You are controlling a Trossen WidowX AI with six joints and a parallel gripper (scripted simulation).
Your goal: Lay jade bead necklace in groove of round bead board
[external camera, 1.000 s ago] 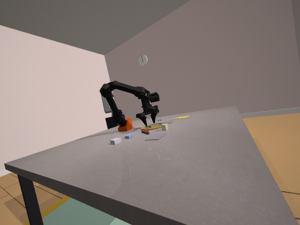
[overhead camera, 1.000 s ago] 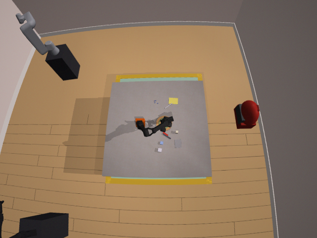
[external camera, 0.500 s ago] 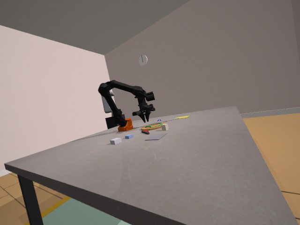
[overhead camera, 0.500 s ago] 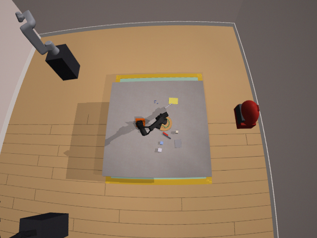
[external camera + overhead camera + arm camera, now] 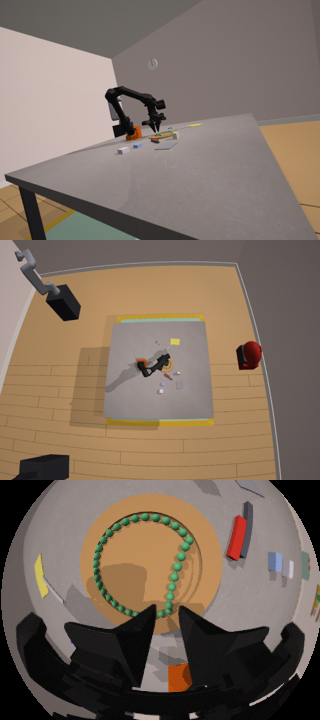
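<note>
The round wooden bead board is 50 mm ahead of my gripper tip, 30 mm below it and 10 mm to the left of it. The rest, counted from my gripper tip: beige cube (190 mm ahead, 120 mm to the right, 20 mm below); then red-handled tool (140 mm to the right, 60 mm ahead, 30 mm below); then blue block (240 mm to the right, 30 mm below).
</note>
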